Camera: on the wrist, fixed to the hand. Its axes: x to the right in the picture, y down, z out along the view.
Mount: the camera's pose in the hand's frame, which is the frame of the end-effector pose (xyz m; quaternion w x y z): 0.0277 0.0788 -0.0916 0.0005 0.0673 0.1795 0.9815
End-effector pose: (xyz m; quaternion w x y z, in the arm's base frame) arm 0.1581 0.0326 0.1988 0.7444 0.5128 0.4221 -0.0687
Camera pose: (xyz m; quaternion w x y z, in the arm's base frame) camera 0.1667 0.1536 0.2242 0.0425 -0.4770 0.3741 -0.7942
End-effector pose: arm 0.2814 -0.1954 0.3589 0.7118 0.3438 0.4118 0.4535
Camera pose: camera 0.1775 -0.1313 0.3804 0.5418 -0.3708 0.1789 -0.7328
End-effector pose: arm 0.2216 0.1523 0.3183 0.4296 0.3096 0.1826 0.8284
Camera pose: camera 0.1009 0.1273 0.3050 0.8664 -0.0596 0.1709 -0.4653
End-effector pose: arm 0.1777 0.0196 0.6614 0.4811 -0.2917 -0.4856 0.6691
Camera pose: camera 0.2177 0.0739 0.5574 0.5496 0.5644 -0.4174 -0.4528
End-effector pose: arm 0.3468 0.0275 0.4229 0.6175 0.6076 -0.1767 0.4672
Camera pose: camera 0.2663 0.1076 0.4725 0.4674 0.2154 0.4541 -0.7272
